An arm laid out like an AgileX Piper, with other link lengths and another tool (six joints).
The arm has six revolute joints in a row. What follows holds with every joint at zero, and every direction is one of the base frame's.
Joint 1 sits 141.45 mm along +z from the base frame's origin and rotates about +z.
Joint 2 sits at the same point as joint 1 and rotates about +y.
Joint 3 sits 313.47 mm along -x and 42.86 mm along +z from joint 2 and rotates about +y.
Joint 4 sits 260.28 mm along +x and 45.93 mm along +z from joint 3 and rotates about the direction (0.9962, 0, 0.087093).
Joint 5 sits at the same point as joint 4 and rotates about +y.
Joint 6 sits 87.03 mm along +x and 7.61 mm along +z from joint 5 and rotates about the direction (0.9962, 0, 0.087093).
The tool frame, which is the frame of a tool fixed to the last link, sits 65.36 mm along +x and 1 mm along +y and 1.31 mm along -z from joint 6; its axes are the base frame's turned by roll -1.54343, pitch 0.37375 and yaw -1.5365 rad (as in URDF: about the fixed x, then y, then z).
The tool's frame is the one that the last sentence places.
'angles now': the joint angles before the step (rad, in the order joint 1, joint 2, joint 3, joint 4, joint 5, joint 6). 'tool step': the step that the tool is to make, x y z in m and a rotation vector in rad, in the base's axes. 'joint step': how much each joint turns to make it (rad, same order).
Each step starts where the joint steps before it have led.
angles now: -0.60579 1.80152 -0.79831 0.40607 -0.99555 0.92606
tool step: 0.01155 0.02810 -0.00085 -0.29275 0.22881 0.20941
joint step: -0.01707 -0.00819 0.05796 -0.31068 -0.07088 -0.17818
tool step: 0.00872 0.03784 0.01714 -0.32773 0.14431 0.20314
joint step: -0.00115 -0.05508 0.03099 -0.28151 -0.04268 -0.19049
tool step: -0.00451 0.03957 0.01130 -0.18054 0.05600 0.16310
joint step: 0.00968 -0.07573 0.05296 -0.20111 -0.02021 -0.06699
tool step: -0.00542 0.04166 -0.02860 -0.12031 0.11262 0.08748
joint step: 0.07379 -0.01070 0.10587 -0.03773 -0.01127 -0.15617
